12 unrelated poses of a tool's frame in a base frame.
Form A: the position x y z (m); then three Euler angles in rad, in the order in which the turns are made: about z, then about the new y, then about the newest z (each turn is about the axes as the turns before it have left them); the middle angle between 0 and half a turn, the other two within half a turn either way.
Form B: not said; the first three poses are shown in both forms.
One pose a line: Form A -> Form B
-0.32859 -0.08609 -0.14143 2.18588 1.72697 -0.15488 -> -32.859 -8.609 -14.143 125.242 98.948 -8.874
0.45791 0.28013 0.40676 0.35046 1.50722 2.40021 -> 45.791 28.013 40.676 20.080 86.357 137.522
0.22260 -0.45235 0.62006 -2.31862 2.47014 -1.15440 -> 22.260 -45.235 62.006 -132.847 141.529 -66.142
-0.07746 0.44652 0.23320 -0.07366 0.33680 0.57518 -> -7.746 44.652 23.320 -4.220 19.297 32.955
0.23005 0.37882 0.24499 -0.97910 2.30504 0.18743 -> 23.005 37.882 24.499 -56.098 132.069 10.739
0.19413 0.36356 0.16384 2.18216 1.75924 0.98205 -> 19.413 36.356 16.384 125.029 100.797 56.267
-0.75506 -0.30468 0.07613 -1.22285 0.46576 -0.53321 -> -75.506 -30.468 7.613 -70.064 26.686 -30.551
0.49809 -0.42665 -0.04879 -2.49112 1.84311 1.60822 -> 49.809 -42.665 -4.879 -142.731 105.602 92.144
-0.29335 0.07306 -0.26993 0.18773 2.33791 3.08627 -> -29.335 7.306 -26.993 10.756 133.952 176.830
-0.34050 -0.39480 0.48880 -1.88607 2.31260 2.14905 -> -34.050 -39.480 48.880 -108.064 132.502 123.131
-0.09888 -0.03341 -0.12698 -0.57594 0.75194 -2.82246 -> -9.888 -3.341 -12.698 -32.999 43.083 -161.715
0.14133 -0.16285 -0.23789 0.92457 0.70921 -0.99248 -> 14.133 -16.285 -23.789 52.974 40.635 -56.865
